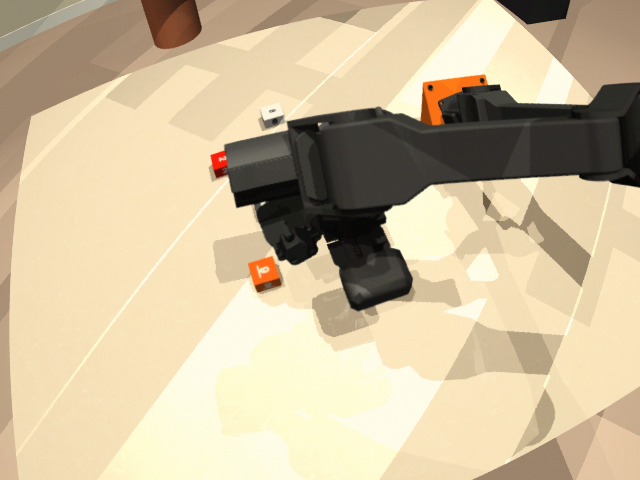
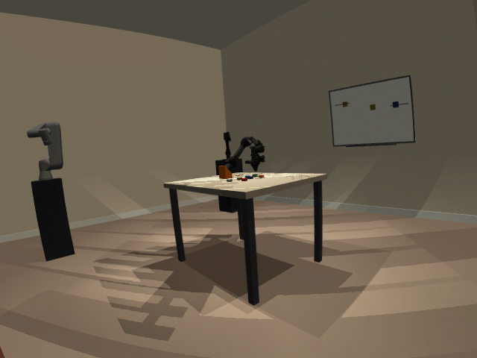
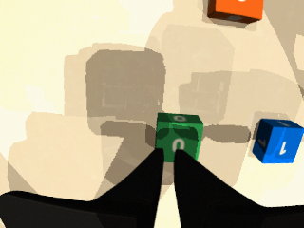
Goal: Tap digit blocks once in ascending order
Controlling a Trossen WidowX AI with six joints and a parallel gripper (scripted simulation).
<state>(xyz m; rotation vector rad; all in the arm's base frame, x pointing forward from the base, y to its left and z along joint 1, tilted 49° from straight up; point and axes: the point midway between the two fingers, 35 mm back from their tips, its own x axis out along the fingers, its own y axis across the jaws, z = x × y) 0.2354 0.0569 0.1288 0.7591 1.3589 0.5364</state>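
Now: gripper tip 10 mm past the green 0 block, 10 mm to the left of it and 40 mm above it. Round my gripper tip: blue 1 block 10 mm behind, 90 mm to the right, 40 mm below; then orange block 100 mm ahead, 50 mm to the right, 40 mm below; then black block 60 mm ahead, 140 mm to the right, 40 mm below.
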